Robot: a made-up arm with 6 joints. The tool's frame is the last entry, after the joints. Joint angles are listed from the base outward. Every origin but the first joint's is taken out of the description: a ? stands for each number. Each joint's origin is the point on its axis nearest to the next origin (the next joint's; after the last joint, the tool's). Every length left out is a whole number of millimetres.
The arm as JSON. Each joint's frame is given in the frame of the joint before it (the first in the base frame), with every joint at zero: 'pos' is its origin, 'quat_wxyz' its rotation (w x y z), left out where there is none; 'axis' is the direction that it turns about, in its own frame. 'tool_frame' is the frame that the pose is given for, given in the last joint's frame.
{
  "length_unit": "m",
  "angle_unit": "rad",
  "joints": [
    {
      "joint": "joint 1",
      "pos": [
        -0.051,
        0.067,
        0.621
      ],
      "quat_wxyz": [
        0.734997,
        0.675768,
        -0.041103,
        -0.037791
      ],
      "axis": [
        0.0,
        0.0,
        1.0
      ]
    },
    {
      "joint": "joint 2",
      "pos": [
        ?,
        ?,
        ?
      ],
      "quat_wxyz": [
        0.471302,
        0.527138,
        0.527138,
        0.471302
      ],
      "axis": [
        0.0,
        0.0,
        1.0
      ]
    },
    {
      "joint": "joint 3",
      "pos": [
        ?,
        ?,
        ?
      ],
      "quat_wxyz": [
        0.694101,
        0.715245,
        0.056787,
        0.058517
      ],
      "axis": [
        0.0,
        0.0,
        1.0
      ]
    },
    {
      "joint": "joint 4",
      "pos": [
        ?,
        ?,
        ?
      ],
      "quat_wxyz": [
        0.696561,
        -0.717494,
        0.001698,
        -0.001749
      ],
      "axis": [
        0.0,
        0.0,
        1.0
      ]
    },
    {
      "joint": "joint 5",
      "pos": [
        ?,
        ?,
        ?
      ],
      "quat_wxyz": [
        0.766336,
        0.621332,
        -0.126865,
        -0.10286
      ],
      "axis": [
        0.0,
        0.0,
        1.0
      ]
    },
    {
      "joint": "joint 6",
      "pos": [
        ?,
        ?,
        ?
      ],
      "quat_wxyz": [
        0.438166,
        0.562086,
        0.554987,
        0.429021
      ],
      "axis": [
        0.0,
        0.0,
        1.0
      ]
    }
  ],
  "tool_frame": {
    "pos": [
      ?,
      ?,
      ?
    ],
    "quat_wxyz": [
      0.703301,
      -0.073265,
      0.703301,
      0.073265
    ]
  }
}
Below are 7 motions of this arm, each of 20 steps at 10 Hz.
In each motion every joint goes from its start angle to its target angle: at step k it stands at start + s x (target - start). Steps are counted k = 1, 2, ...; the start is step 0. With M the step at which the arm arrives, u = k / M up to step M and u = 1 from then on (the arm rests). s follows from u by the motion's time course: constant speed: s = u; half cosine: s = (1 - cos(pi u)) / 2; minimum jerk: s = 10 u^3 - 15 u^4 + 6 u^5.
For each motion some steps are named. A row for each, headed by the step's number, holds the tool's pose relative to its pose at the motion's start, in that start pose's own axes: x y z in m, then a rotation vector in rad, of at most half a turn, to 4 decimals.
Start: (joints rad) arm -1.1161 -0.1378 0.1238 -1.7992 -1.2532 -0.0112
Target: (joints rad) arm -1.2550 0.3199 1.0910 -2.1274 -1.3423 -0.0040
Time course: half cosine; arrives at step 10
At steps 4, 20:
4: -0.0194 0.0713 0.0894 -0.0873 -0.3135 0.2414
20: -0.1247 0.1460 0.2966 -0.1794 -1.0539 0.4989

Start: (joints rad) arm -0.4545 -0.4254 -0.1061 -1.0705 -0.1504 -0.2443
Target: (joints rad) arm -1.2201 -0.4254 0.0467 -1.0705 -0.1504 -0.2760
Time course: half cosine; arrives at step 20
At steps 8, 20:
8: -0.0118 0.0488 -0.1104 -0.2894 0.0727 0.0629
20: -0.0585 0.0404 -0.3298 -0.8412 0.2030 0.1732

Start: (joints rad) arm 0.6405 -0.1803 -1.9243 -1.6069 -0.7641 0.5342
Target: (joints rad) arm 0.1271 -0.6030 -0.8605 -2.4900 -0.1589 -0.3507
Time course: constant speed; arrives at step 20
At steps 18, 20:
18: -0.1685 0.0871 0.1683 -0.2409 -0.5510 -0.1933
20: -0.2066 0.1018 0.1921 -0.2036 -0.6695 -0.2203

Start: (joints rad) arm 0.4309 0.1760 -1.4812 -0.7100 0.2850 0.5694
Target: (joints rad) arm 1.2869 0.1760 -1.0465 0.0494 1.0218 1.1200
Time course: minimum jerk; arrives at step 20
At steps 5, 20:
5: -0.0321 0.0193 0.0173 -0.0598 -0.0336 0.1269
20: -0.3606 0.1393 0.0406 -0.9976 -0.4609 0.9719

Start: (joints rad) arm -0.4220 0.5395 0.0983 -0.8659 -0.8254 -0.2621
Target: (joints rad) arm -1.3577 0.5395 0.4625 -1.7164 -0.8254 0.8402
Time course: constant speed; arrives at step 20
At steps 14, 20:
14: -0.0900 -0.2315 -0.2113 -1.4833 0.5192 0.3617
20: -0.0917 -0.2596 -0.2163 -2.0887 0.4983 0.7492

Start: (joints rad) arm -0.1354 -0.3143 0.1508 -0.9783 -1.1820 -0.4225
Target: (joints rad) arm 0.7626 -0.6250 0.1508 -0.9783 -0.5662 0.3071
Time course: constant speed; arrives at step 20
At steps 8, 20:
8: 0.0368 -0.1934 0.0358 -0.1659 0.1697 -0.4007
20: -0.0629 -0.4409 0.0650 -0.1629 0.6115 -0.8366

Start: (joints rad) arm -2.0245 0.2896 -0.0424 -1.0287 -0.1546 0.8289
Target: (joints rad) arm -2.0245 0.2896 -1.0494 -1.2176 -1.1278 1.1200
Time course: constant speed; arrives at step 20
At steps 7, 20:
7: -0.0252 -0.1599 -0.0458 0.1139 -0.1032 -0.4828
20: -0.1596 -0.3276 -0.2652 0.2811 0.1770 -1.3507

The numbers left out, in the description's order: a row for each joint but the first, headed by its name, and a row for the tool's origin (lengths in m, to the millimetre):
joint 2: 0.018 0.059 0.0
joint 3: 0.012 -0.147 0.0
joint 4: -0.039 0.321 0.0
joint 5: -0.345 -0.107 0.0
joint 6: -0.035 0.026 0.0
tool: -0.131 -0.007 0.0

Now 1 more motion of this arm.
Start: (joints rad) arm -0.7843 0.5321 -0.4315 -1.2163 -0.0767 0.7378
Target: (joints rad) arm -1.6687 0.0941 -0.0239 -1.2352 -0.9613 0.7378
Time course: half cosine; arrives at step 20
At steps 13, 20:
13: 0.1564 0.1432 -0.1406 -0.9961 -0.0265 -0.1780
20: 0.1801 0.1893 -0.2216 -1.3700 -0.1690 -0.0816

